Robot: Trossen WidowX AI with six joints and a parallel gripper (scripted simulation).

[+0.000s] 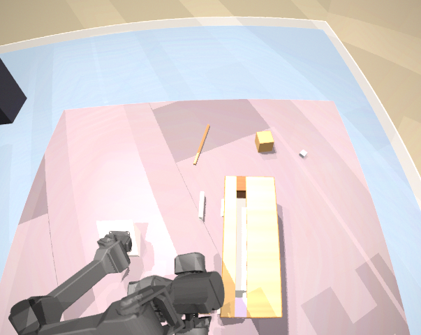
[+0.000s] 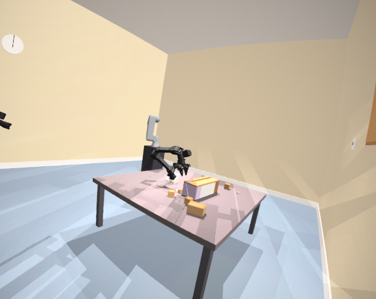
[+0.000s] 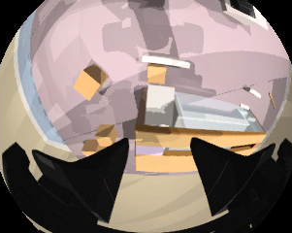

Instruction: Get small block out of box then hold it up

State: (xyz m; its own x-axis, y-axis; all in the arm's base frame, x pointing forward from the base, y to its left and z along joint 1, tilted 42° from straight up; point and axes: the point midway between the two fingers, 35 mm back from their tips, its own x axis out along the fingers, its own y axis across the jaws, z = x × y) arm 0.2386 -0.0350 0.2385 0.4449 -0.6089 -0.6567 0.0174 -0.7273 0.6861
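Right now the orange block is 150 mm below my gripper tip and 20 mm behind it. From my gripper tip the other things lie so: thin wooden stick 580 mm to the left, 160 mm below, 20 mm behind.
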